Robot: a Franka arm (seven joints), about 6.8 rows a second.
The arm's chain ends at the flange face. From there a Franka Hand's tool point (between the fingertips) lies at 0.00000 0.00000 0.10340 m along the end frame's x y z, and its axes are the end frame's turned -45 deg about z.
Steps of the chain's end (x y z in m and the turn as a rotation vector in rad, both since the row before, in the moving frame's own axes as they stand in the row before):
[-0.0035, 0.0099, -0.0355, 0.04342, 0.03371, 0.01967]
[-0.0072, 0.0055, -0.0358, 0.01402, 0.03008, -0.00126]
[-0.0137, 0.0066, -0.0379, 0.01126, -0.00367, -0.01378]
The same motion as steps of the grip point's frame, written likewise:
[-0.0038, 0.0039, -0.0357, 0.00687, 0.05454, 0.01967]
[-0.0058, 0.0000, -0.0359, -0.01136, 0.03118, -0.00126]
[-0.0138, -0.0061, -0.0379, 0.01056, 0.00537, -0.01378]

